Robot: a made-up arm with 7 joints. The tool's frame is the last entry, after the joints. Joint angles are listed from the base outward. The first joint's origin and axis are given. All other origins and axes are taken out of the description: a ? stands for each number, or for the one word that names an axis. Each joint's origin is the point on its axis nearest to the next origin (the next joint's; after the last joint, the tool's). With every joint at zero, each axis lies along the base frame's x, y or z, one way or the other. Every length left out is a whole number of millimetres.
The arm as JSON. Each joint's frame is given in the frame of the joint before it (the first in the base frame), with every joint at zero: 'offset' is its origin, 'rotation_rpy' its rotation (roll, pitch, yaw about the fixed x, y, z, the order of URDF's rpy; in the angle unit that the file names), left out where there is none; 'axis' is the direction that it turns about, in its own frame. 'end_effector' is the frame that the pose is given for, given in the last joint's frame.
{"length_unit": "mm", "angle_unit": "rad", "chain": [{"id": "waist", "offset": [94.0, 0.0, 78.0], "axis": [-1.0, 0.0, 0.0]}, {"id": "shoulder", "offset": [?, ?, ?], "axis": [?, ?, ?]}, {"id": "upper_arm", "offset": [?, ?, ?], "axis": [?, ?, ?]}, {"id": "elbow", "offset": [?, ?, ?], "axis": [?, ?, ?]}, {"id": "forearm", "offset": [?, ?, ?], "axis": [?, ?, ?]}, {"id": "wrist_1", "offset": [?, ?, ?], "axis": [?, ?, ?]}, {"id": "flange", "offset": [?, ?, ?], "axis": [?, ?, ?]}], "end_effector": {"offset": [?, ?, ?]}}
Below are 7 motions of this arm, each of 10 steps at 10 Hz.
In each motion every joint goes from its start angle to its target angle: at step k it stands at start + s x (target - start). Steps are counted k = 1, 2, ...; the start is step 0. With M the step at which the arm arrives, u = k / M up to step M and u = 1 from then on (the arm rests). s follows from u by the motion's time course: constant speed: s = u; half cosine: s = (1 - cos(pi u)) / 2; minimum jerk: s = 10 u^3 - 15 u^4 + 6 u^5.
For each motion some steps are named. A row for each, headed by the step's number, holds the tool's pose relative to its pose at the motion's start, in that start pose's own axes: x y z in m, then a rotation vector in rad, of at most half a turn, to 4 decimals.
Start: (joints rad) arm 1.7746 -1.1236 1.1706 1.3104 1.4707 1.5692 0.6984
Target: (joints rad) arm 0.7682 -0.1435 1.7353 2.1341 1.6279 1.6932 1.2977
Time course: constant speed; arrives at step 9
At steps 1, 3, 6, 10:
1: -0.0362 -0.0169 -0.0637 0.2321 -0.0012 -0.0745
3: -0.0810 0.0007 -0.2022 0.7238 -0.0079 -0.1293
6: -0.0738 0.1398 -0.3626 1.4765 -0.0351 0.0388
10: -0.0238 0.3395 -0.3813 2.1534 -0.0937 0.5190

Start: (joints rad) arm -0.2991 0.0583 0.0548 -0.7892 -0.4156 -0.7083 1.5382
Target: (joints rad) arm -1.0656 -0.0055 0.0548 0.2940 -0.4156 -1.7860 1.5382
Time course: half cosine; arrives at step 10
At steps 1, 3, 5, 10:
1: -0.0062 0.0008 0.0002 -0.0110 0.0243 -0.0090
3: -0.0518 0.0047 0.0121 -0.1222 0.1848 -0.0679
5: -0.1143 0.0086 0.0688 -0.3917 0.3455 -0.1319
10: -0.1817 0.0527 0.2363 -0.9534 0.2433 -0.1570

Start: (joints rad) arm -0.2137 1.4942 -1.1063 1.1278 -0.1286 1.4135 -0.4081
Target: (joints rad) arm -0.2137 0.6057 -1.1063 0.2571 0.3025 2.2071 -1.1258
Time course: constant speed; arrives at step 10
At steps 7, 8, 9, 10:
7: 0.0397 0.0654 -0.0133 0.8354 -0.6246 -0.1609
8: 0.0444 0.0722 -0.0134 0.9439 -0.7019 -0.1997
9: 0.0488 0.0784 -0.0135 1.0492 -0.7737 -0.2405
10: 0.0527 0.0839 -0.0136 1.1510 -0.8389 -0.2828

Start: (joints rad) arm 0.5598 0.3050 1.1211 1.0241 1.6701 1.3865 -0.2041
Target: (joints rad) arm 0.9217 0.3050 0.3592 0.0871 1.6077 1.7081 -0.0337
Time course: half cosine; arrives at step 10
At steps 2, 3, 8, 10:
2: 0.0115 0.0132 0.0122 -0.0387 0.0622 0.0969
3: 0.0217 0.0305 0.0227 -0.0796 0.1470 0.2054
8: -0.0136 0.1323 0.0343 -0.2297 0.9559 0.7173
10: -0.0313 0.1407 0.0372 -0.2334 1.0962 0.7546

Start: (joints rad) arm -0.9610 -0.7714 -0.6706 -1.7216 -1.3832 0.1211 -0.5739
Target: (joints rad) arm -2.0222 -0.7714 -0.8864 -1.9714 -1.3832 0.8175 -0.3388
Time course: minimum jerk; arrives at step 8
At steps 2, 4, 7, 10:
2: -0.0128 0.0281 0.0129 0.1307 0.0616 -0.0583
4: -0.0408 0.1379 0.0934 0.6395 0.2959 -0.2819
7: -0.0126 0.2460 0.2536 1.2824 0.5559 -0.5601
10: -0.0103 0.2485 0.2598 1.3042 0.5636 -0.5696

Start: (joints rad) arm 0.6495 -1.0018 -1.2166 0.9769 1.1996 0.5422 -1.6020
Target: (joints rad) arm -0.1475 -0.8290 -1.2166 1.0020 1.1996 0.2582 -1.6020
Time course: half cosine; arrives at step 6
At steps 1, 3, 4, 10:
1: 0.0027 0.0130 0.0092 0.0293 0.0251 -0.0203
3: 0.0387 0.0864 0.0705 0.2220 0.1666 -0.1617
4: 0.0726 0.1186 0.1048 0.3329 0.2326 -0.2517
10: 0.1144 0.1419 0.1363 0.4414 0.2876 -0.3482

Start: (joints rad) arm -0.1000 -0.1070 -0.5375 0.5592 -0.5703 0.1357 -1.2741
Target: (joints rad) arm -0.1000 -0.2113 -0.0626 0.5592 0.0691 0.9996 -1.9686
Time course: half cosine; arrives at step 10
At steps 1, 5, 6, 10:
1: -0.0025 0.0003 -0.0007 0.0190 -0.0298 -0.0237
5: -0.0531 0.0237 -0.0242 0.3407 -0.5580 -0.5714
6: -0.0677 0.0409 -0.0337 0.4211 -0.7019 -0.7841
10: -0.0877 0.0969 -0.0490 0.5478 -0.9517 -1.3166

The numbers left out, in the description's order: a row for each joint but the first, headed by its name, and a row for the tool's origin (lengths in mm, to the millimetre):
shoulder: xyz 0.0 -58.0 -249.0, axis 0.0 0.0 1.0
upper_arm: xyz 37.0 105.0 0.0, axis 1.0 0.0 0.0
elbow: xyz 0.0 45.0 -91.0, axis 0.0 1.0 0.0
forearm: xyz 2.0 0.0 103.0, axis 0.0 -1.0 0.0
wrist_1: xyz -10.0 0.0 -14.0, axis 1.0 0.0 0.0
flange: xyz 0.0 -121.0 -96.0, axis 0.0 1.0 0.0
tool: xyz 91.0 0.0 10.0

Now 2 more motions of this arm.
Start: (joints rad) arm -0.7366 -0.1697 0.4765 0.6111 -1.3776 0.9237 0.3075
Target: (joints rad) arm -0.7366 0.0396 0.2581 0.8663 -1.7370 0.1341 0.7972
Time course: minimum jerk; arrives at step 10
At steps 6, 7, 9, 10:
6: -0.1019 -0.0585 0.0191 -0.2823 0.5779 -0.6599
7: -0.1288 -0.0582 0.0285 -0.3101 0.7316 -0.8033
9: -0.1545 -0.0529 0.0400 -0.3256 0.8923 -0.9415
10: -0.1558 -0.0525 0.0407 -0.3261 0.9013 -0.9490

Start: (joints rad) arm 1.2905 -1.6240 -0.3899 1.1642 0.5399 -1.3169 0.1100
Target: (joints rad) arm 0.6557 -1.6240 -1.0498 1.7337 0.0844 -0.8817 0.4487
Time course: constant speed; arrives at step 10
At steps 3, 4, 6, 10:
3: 0.0014 0.1039 -0.0490 -0.1514 0.3269 0.4058
4: -0.0095 0.1339 -0.0706 -0.2122 0.4535 0.5227
6: -0.0460 0.1800 -0.1173 -0.3495 0.7293 0.7221
10: -0.1553 0.2042 -0.1973 -0.6804 1.3537 0.9453

